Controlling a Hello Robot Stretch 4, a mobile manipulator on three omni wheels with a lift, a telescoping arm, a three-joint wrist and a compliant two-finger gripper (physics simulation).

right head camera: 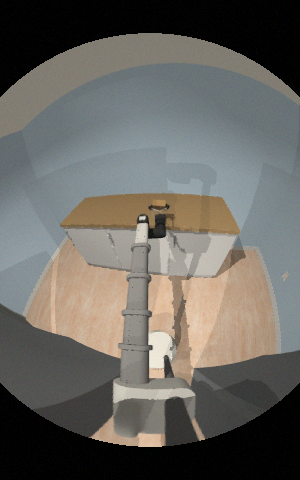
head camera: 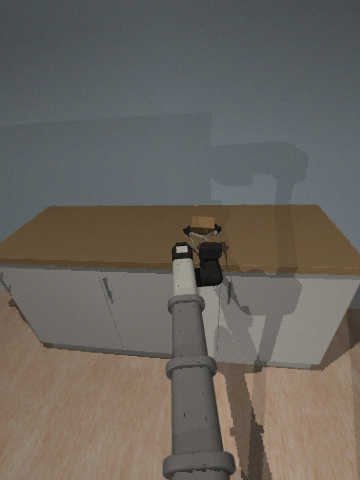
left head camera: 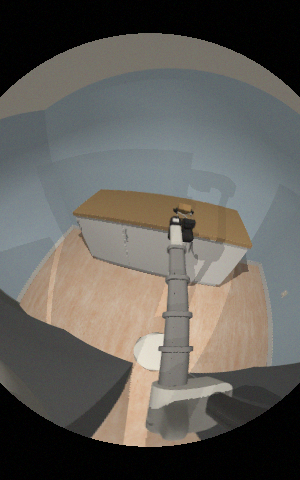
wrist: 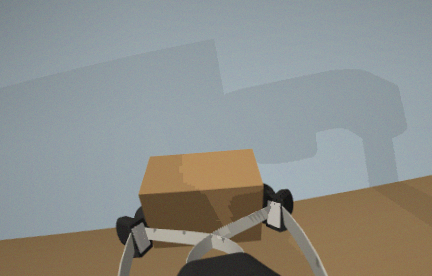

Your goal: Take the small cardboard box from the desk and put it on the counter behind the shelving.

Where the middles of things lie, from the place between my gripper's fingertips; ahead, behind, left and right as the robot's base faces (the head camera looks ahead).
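My hand is 20 mm below the small cardboard box (wrist: 200,192), and it's 20 mm beyond it as well.
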